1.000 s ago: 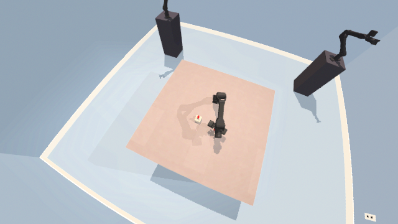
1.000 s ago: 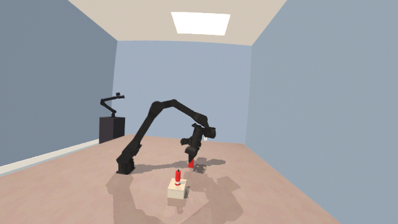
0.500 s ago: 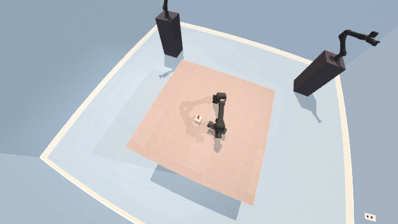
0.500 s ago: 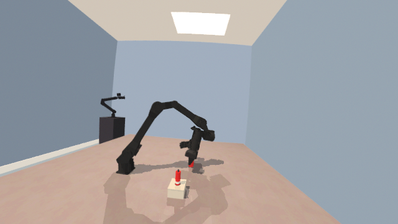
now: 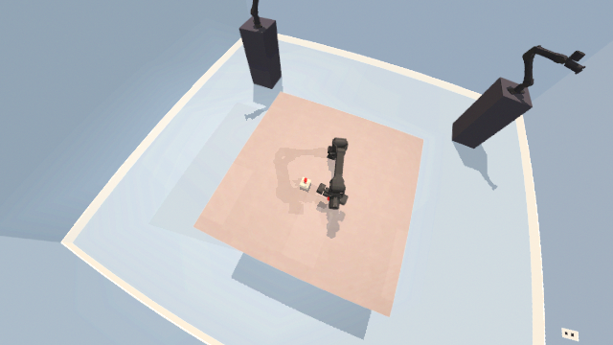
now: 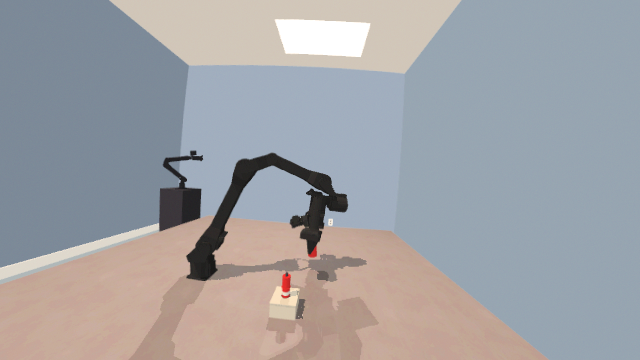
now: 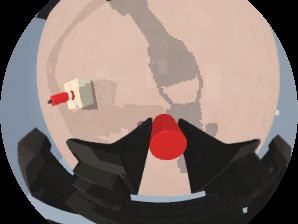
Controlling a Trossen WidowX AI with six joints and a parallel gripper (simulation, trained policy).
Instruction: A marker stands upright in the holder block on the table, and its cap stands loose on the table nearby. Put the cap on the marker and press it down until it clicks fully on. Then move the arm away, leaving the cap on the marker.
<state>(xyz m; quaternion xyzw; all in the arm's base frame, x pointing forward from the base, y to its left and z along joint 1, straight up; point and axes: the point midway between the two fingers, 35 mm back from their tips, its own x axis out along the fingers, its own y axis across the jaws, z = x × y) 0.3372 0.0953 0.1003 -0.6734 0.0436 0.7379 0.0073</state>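
Now: gripper tip 19 cm to the left of the cream holder block, 5 cm above it and 4 cm past it. Also, from my gripper tip: red cap 1 cm ahead, 1 cm above.
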